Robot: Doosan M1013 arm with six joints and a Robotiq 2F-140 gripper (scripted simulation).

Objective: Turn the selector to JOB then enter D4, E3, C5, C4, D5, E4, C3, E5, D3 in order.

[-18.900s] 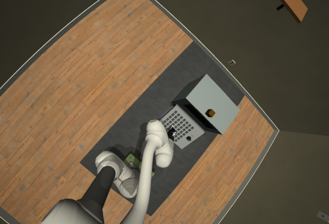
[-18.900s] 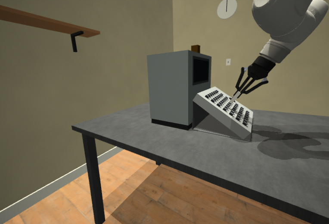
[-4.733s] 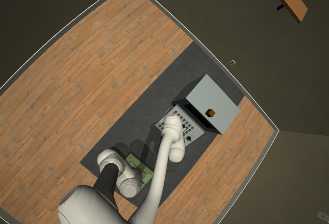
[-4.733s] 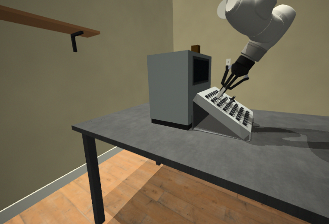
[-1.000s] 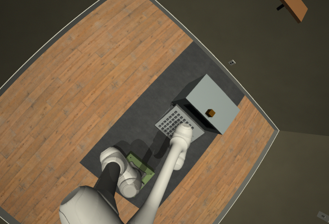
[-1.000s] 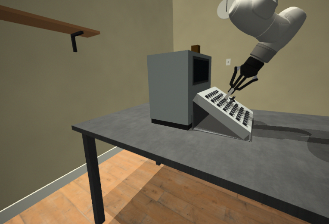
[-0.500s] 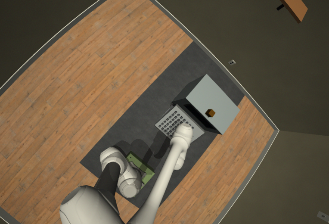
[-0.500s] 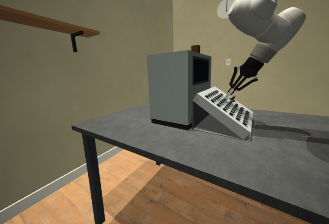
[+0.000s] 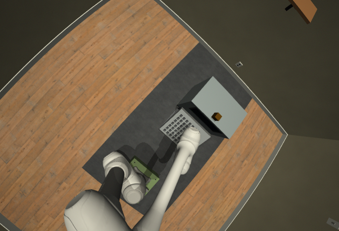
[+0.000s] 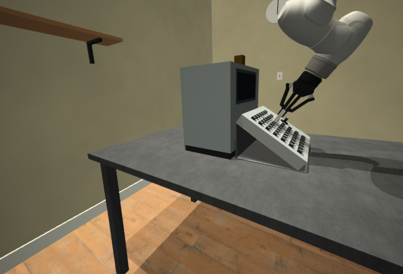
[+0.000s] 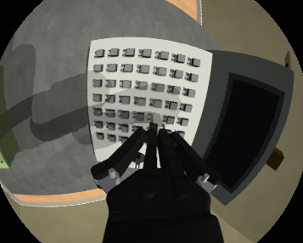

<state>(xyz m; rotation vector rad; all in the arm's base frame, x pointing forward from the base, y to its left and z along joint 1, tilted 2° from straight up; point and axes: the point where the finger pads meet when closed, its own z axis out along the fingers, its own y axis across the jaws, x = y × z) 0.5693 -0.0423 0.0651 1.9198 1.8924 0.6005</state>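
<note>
The key E4 lies 70 mm below my hand, 40 mm behind it and 30 mm to the left of it. The rest, counted from my hand: keypad: 90 mm below, 20 mm ahead, 10 mm to the right; then black selector knob: 130 mm to the right, 40 mm below, 10 mm behind.
</note>
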